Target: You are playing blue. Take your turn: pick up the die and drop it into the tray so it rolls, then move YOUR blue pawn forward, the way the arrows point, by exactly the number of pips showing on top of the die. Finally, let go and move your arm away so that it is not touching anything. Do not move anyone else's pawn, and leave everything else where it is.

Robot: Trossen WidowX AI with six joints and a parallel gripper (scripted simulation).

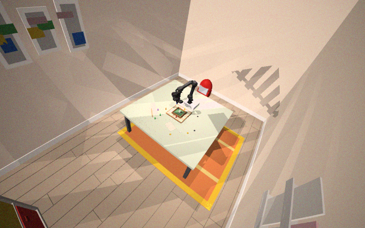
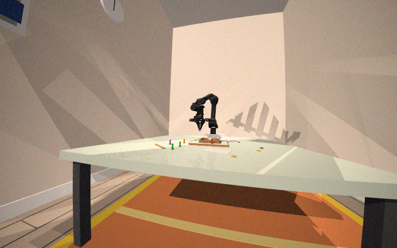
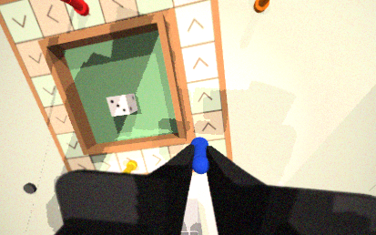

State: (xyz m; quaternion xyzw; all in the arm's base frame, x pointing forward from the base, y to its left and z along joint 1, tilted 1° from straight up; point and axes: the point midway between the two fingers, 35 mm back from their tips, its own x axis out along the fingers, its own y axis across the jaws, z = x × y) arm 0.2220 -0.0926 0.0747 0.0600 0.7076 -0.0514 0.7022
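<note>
Now: gripper tip 100 mm to the right of the white die, 80 mm above it and 40 mm short of it. From my gripper tip the other things lie so: yellow pawn 120 mm to the left, 80 mm below, 70 mm behind; green tray 100 mm to the left, 100 mm below, 50 mm ahead; blue pawn 10 mm above.
</note>
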